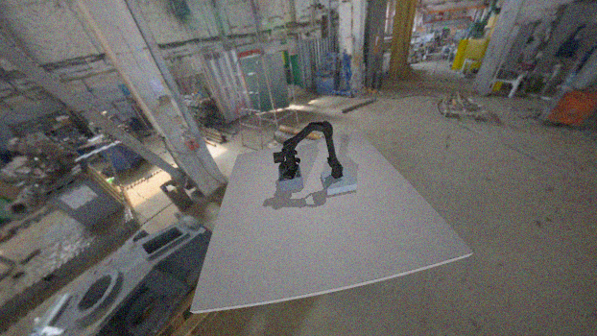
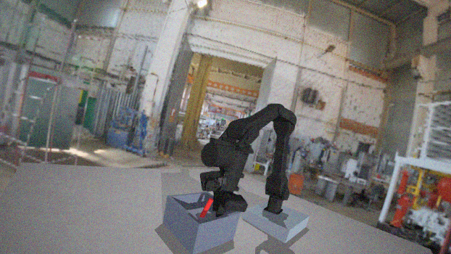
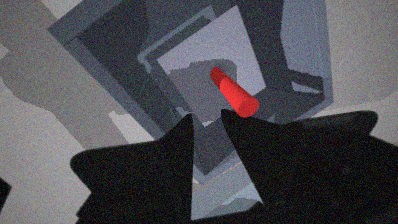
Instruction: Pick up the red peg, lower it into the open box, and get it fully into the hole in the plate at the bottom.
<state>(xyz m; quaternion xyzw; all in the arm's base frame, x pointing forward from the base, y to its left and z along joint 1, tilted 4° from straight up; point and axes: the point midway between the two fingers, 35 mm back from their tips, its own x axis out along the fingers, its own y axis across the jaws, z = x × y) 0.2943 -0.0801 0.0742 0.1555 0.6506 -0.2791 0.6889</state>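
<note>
The red peg is 3 cm to the right of my gripper tip and 1 cm ahead of it. From my gripper tip the other things lie so: plate 4 cm to the right, 4 cm below, 2 cm ahead; then grey box 5 cm below, 4 cm to the right, 2 cm ahead.
</note>
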